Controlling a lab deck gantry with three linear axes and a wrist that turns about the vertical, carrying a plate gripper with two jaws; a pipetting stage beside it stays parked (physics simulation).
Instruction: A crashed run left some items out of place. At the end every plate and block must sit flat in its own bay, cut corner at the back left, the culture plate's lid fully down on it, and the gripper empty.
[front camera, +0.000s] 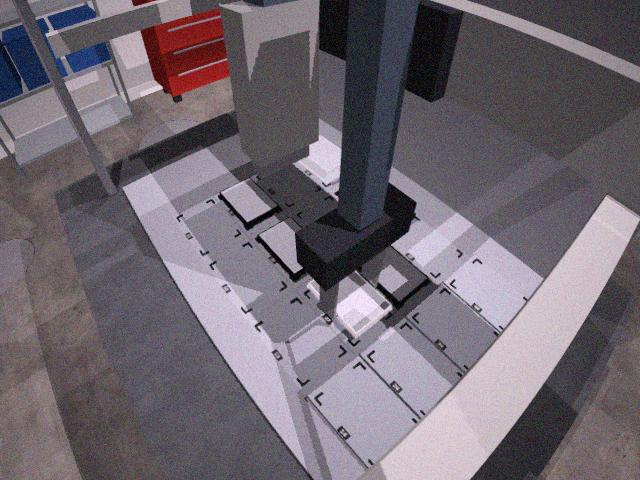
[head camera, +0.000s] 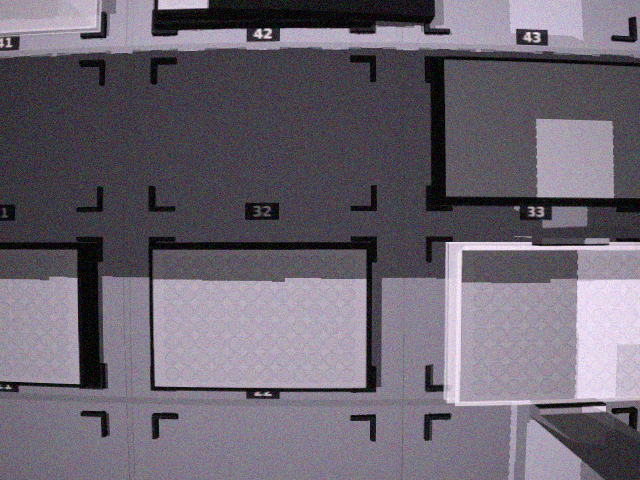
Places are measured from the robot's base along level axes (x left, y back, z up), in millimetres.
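Pixels of known places: gripper, fingertip midpoint: (front camera: 348, 295) (head camera: 563, 322); robot's base at its link origin: (front camera: 178, 218).
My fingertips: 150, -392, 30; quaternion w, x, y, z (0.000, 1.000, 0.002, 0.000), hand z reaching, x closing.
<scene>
Ahead of a thing's pixels: the offset from my fingertips to its top centre, as dx, dy, dz. "spot": to the spot under its first point.
My gripper (front camera: 356, 295) (head camera: 570, 324) is shut on a white welled plate @[+0, -1, +7] (front camera: 364, 310) (head camera: 522, 330), held level a little above bay 23, one jaw on each long side. I cannot tell whether it wears a lid. Black-rimmed, pale-topped plates sit in bay 21 @[spot: -5, +320, -15] (front camera: 248, 201) (head camera: 38, 315) and bay 22 @[spot: -18, +175, -15] (front camera: 281, 244) (head camera: 258, 330). Another black-rimmed plate @[+107, +0, -15] (front camera: 400, 281) (head camera: 496, 129) sits in bay 33. A black slab @[spot: +171, +135, -12] (head camera: 310, 11) at bay 42 reaches past its right corner, with a pale surface at its left. A white plate @[+214, +328, +12] (front camera: 324, 160) (head camera: 46, 15) is at bay 41.
The gripper column (front camera: 372, 113) hides part of the back bays. A tall grey box (front camera: 279, 103) stands at the deck's back left. Dark boxes (front camera: 434, 51) hang behind the column. A white beam (front camera: 516, 341) crosses the right front. A red drawer unit (front camera: 193, 56) stands beyond the deck.
</scene>
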